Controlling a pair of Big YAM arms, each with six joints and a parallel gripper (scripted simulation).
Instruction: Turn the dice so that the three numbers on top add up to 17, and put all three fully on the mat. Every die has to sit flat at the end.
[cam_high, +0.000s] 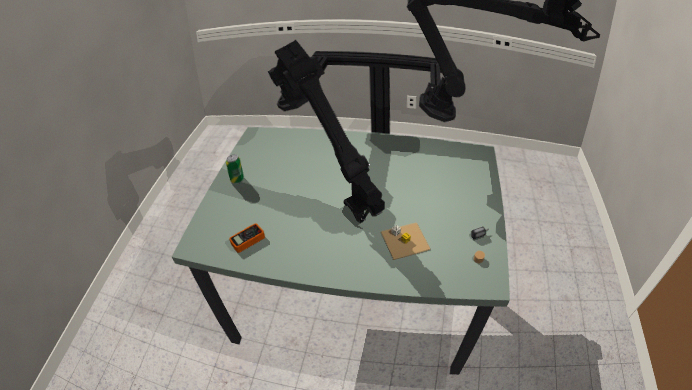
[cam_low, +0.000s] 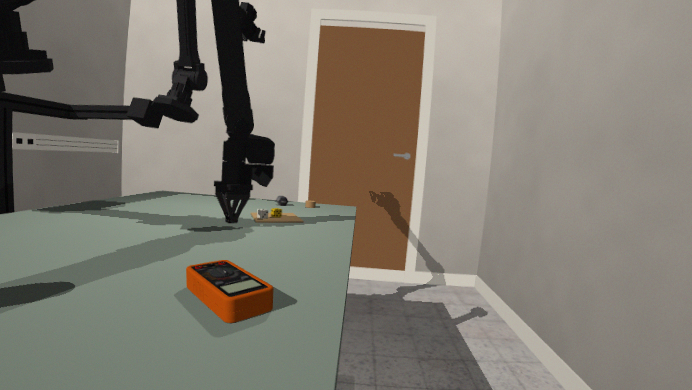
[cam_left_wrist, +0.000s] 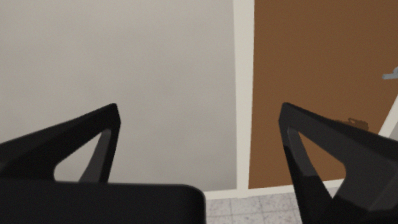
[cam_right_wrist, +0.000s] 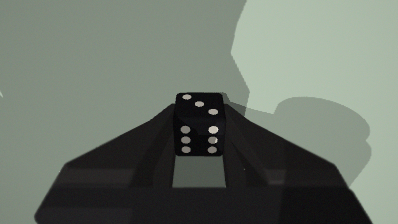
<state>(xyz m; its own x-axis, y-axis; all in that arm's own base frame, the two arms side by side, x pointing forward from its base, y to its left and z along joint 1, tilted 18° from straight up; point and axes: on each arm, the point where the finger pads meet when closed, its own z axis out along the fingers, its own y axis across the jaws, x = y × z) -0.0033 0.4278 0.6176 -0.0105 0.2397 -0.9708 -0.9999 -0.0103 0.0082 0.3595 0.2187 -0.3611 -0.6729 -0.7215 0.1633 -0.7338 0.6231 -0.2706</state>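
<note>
My right gripper is now 17 cm to the right of the yellow die, 7 cm short of it and 1 cm above it. Round my right hand: black die: right at my right hand; then tan mat: 17 cm to the left, 7 cm ahead, 2 cm below; then white die: 13 cm to the left, 4 cm ahead, 1 cm below.
</note>
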